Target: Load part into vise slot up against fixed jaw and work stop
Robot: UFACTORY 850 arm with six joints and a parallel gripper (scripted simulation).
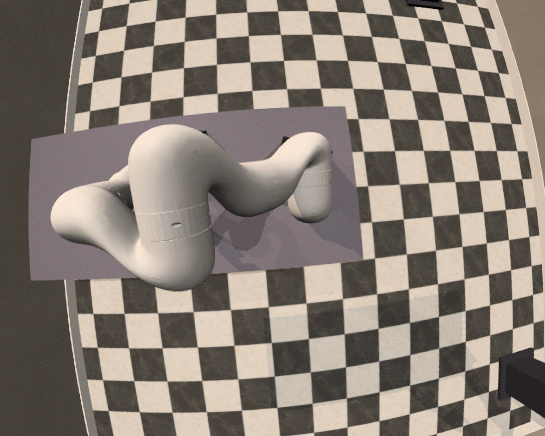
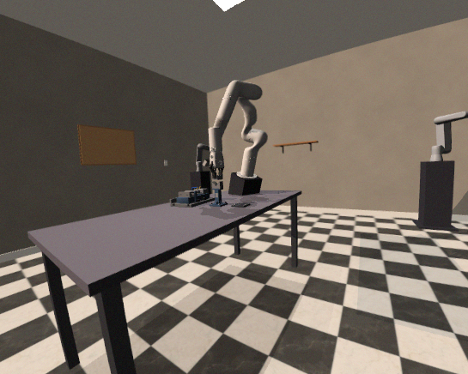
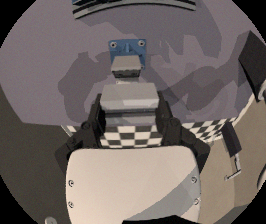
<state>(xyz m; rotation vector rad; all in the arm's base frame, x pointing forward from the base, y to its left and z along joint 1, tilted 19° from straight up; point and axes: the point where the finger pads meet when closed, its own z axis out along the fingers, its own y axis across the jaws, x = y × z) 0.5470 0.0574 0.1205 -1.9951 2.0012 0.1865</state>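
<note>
Now: hand 3 cm past the air cylinder rod, 24 cm to the left of it and 12 cm above it. Round my hand: vise 1 cm behind, 24 cm to the right, 16 cm below; part right at my hand.
</note>
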